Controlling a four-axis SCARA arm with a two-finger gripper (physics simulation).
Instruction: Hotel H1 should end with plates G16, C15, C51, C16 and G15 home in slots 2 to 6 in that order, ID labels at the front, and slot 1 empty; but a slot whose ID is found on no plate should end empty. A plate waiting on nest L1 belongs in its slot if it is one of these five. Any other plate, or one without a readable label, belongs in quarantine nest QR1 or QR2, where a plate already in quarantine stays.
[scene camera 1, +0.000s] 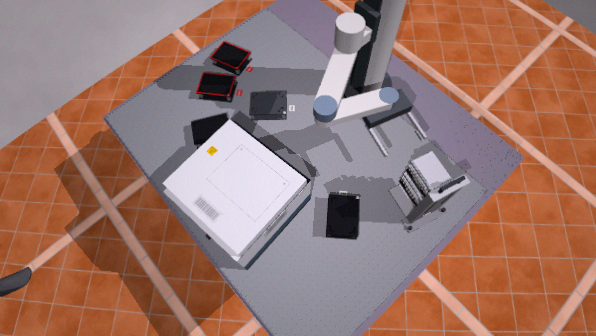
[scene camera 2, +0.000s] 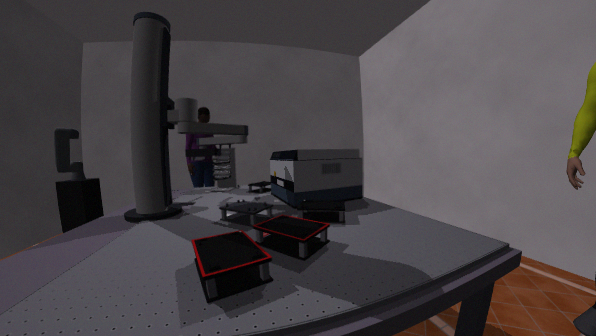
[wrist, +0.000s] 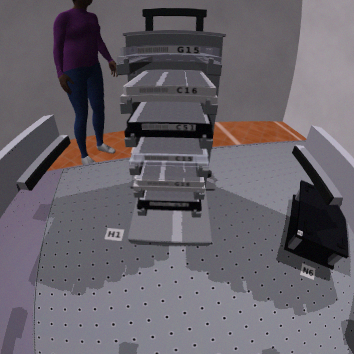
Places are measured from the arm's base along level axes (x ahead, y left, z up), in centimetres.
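Where they show: gripper, fingertip midpoint: (scene camera 1: 406, 147) (scene camera 2: 215, 157) (wrist: 181, 125); arm's base, link origin: (scene camera 1: 365, 85) (scene camera 2: 154, 213).
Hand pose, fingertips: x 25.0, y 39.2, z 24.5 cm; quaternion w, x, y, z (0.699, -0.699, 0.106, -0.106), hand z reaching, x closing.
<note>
Things, the pixels of their top centre, and the offset from my fingertips.
- C16, top centre: (wrist: 171, 74) (scene camera 1: 429, 174) dz +0.8, dx +2.4, dy +12.8 cm
- C15, top centre: (wrist: 170, 128) dz -6.3, dx +2.4, dy +12.8 cm
- G16, top centre: (wrist: 170, 151) (scene camera 1: 420, 185) dz -9.8, dx +2.4, dy +12.8 cm
- lowest black-rimmed plate, top centre: (wrist: 170, 171) dz -13.4, dx +2.4, dy +12.8 cm
- white instrument, top centre: (scene camera 1: 233, 181) (scene camera 2: 312, 150) dz +2.3, dx +54.7, dy -31.1 cm
- Black nest N6, top centre: (wrist: 325, 211) (scene camera 1: 343, 214) (scene camera 2: 262, 182) dz -17.8, dx +29.9, dy -0.2 cm
- dark grey nest, top centre: (scene camera 2: 246, 203) (scene camera 1: 267, 101) dz -17.2, dx +17.9, dy -60.0 cm
- black nest, top centre: (scene camera 2: 322, 203) (scene camera 1: 210, 127) dz -17.8, dx +45.0, dy -67.2 cm
Hotel H1 (scene camera 1: 423, 208) (wrist: 150, 231) stands at the table's right in scene camera 1. In the wrist view it holds, top down, plates G15 (wrist: 170, 51), C16 (wrist: 167, 91), a black-rimmed plate (wrist: 170, 128) seemingly reading C51, C15 (wrist: 167, 159), G16 (wrist: 167, 184), and a lowest black-rimmed plate (wrist: 170, 205) with a blurred label. My gripper (scene camera 1: 406, 145) (wrist: 181, 125) is open and empty, in front of the hotel and apart from it. Two red-rimmed nests (scene camera 1: 230, 55) (scene camera 1: 216, 85) (scene camera 2: 230, 253) (scene camera 2: 291, 227) show bare black tops. L1 cannot be identified by label.
The white instrument (scene camera 1: 235, 190) (scene camera 2: 320, 175) stands left of centre. Black nest N6 (scene camera 1: 343, 216) (wrist: 320, 220) stands between it and the hotel. A dark grey nest (scene camera 1: 268, 105) (scene camera 2: 246, 207) and a black nest (scene camera 1: 207, 128) (scene camera 2: 322, 205) stand behind the instrument. A person (wrist: 82, 65) stands beyond the table.
</note>
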